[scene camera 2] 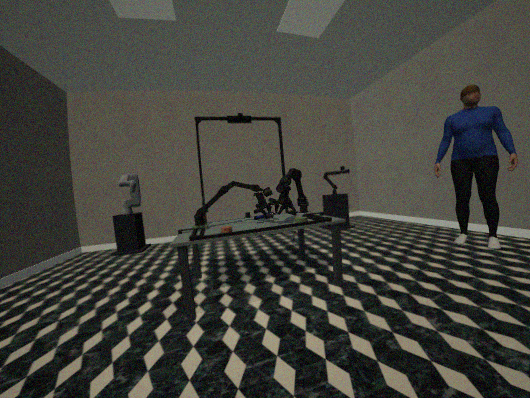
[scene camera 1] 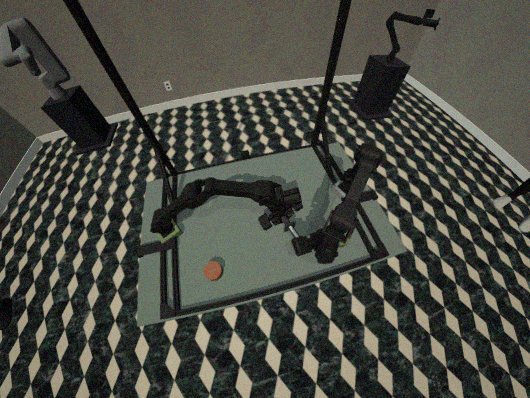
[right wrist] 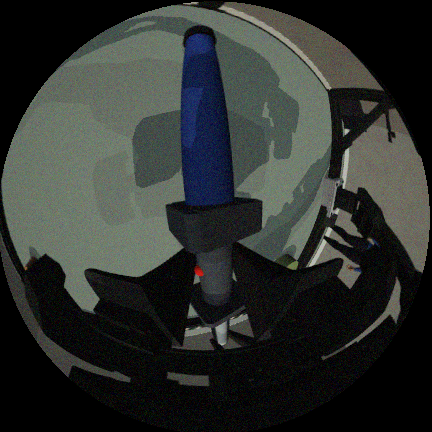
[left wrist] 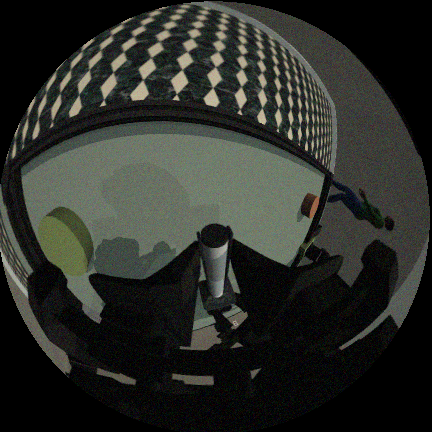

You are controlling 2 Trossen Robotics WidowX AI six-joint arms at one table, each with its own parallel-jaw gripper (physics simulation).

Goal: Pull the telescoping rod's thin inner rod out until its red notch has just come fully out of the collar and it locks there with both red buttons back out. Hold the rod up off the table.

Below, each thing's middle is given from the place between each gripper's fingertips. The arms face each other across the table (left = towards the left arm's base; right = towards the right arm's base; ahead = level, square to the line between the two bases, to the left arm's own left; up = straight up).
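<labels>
There is the telescoping rod (right wrist: 210, 218), 30 mm below my left hand, and it is also 190 mm behind that hand and 40 mm to the right of it.
Measured from my right hand, the telescoping rod is 2 cm to the right and 4 cm behind.
</labels>
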